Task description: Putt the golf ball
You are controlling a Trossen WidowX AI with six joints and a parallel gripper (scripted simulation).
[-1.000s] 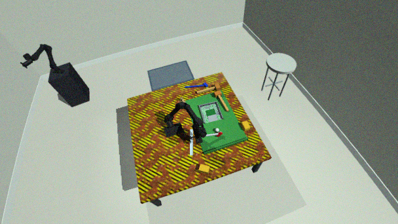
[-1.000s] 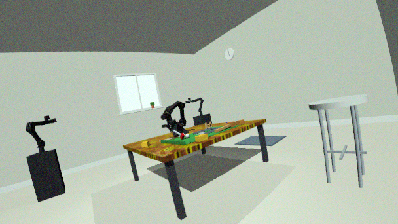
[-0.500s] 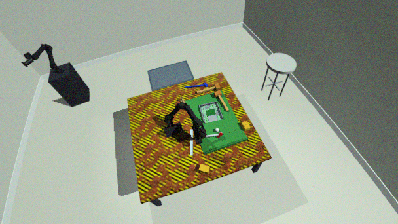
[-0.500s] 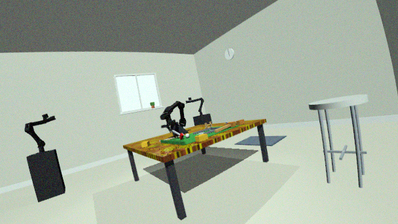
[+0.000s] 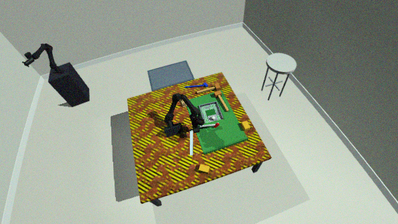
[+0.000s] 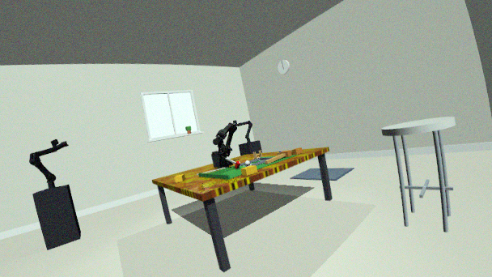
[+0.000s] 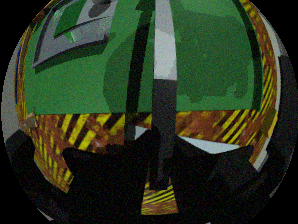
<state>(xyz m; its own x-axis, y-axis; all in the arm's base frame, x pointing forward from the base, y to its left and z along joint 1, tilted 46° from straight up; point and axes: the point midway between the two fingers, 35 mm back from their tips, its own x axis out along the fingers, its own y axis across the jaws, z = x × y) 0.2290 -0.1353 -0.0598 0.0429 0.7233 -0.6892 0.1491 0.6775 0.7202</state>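
The white bar is 90 mm to the right of my gripper tip, 90 mm behind it and 70 mm below it. The rest, counted from my gripper tip: green putting mat 250 mm ahead, 70 mm to the left, 70 mm below; then white golf ball 240 mm ahead, 70 mm to the left, 50 mm below; then blue tool 620 mm to the left, 260 mm ahead, 60 mm below.
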